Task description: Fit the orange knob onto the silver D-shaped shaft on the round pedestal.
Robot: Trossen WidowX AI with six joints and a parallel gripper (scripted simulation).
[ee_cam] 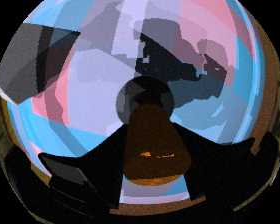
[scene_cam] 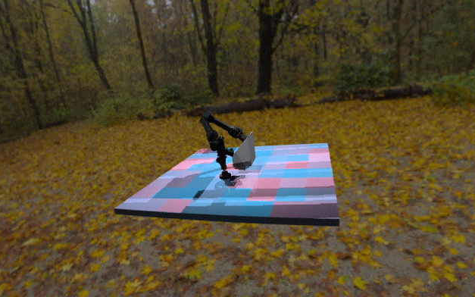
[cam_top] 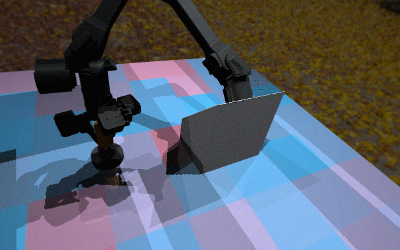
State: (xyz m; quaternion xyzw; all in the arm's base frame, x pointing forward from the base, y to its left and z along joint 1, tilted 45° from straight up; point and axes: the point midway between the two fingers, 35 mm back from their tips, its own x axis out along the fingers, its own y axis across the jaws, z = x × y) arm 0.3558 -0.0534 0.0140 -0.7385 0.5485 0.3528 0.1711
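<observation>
Now: gripper tip 30 mm below the orange knob. Round my gripper tip: round pedestal 40 mm below.
</observation>
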